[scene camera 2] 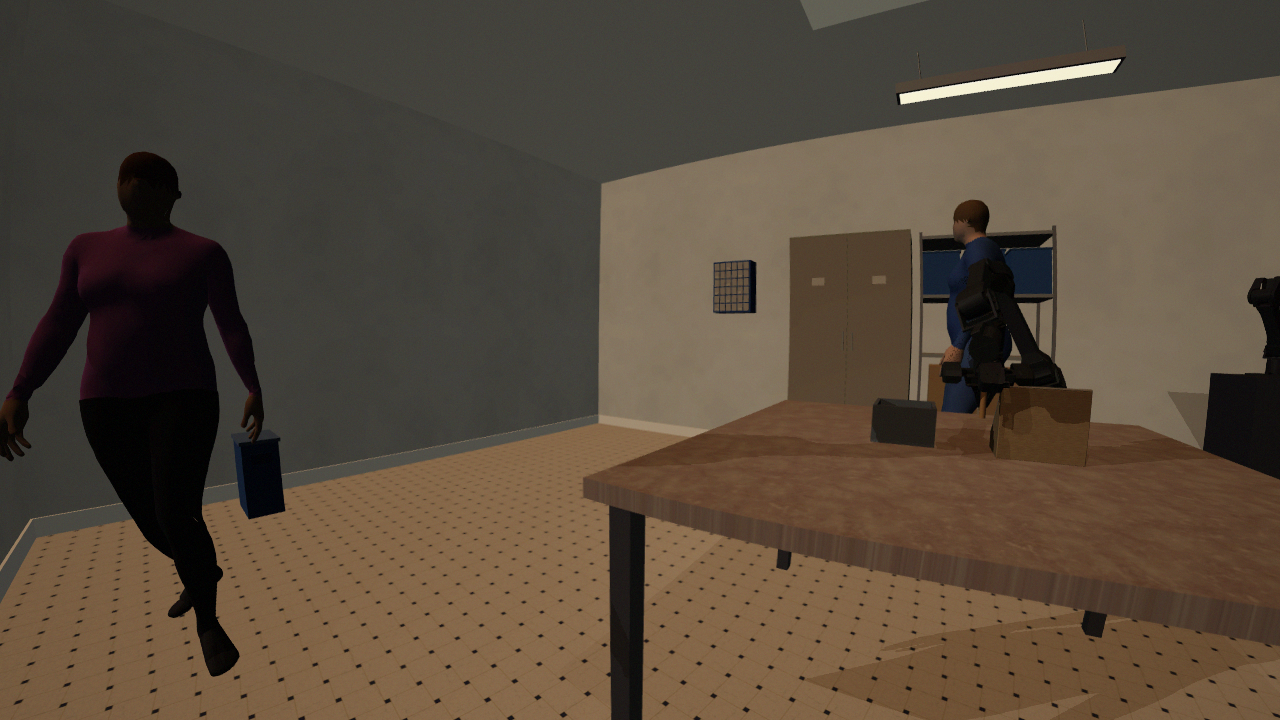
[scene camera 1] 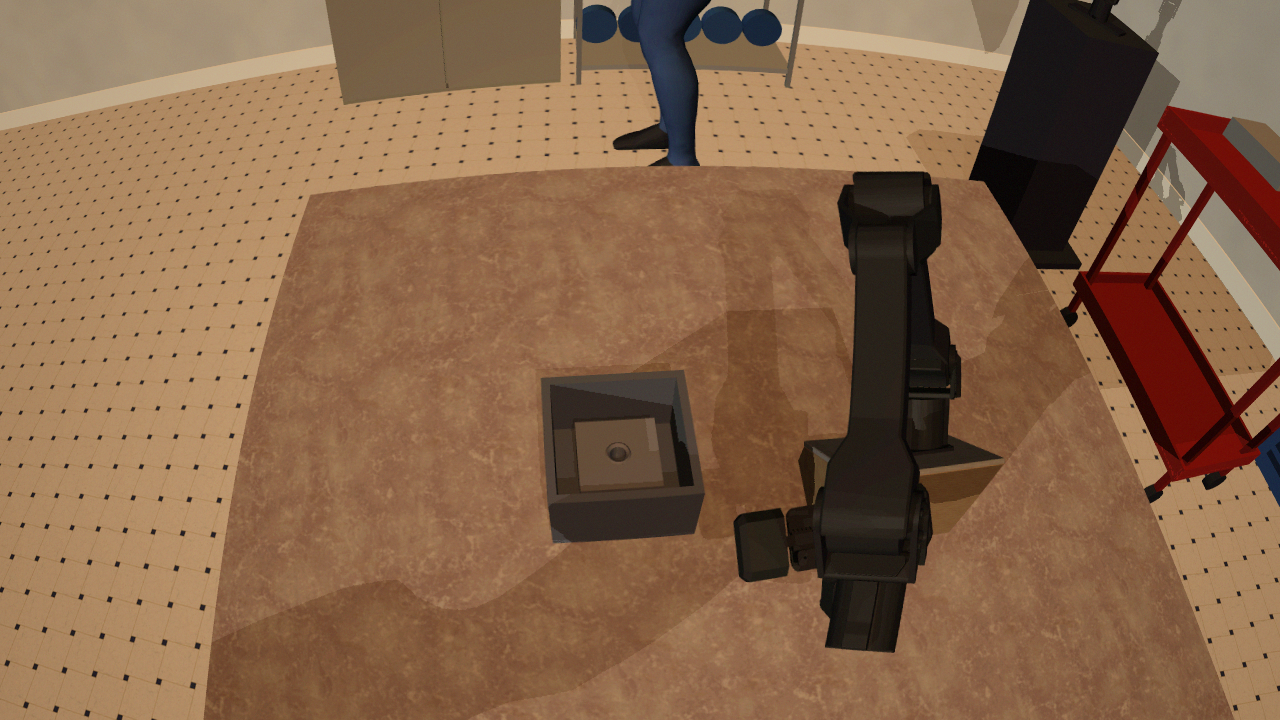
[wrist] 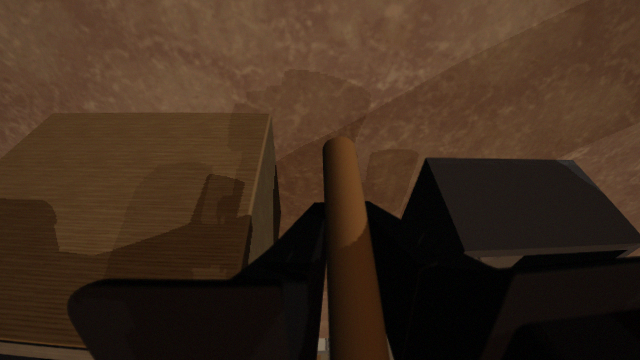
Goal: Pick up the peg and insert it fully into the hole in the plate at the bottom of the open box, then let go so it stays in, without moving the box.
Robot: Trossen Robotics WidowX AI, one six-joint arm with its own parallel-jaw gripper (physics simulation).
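Seen in the pictures: gripper, fingertip midpoint: (scene camera 2: 981, 406) (scene camera 1: 810, 537) (wrist: 341, 212); arm's base, link origin: (scene camera 2: 1048, 413) (scene camera 1: 919, 447) (wrist: 105, 272).
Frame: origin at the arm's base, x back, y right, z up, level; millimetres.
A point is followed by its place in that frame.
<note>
The peg (scene camera 2: 982, 404) @(x -167, y -115, z 24 mm) (wrist: 347, 220) @(x -164, y -116, z 34 mm) is a slim orange-brown cylinder. My gripper (wrist: 341, 212) @(x -165, y -96, z 16 mm) is shut on it; the peg points down, roughly upright, with its lower end off the table. In scene camera 1 the arm hides the peg and fingertips. The open box (scene camera 1: 623, 517) @(x -340, y -18, z -48 mm) (scene camera 2: 904, 424) @(x -335, y -19, z -51 mm) (wrist: 525, 205) @(x -328, y -19, z -46 mm) is dark grey and stands near the table's middle, to the left of the gripper in the scene views and to the right in the wrist view. Inside it lies a brown plate (scene camera 1: 594, 467) @(x -365, y 46, z -47 mm) with a round hole (scene camera 1: 617, 453) @(x -337, y 70, z -61 mm) at its middle.
A wooden block (scene camera 1: 968, 479) @(x 28, y -70, z 37 mm) (scene camera 2: 1042, 426) @(x -28, y -68, z -22 mm) (wrist: 150, 145) @(x -40, y -68, z -62 mm) stands on the table (scene camera 1: 402, 358) @(x -610, y 264, z -105 mm) on the other side of the peg from the box, close to the gripper. A person in blue (scene camera 1: 675, 80) stands beyond the table's far edge.
</note>
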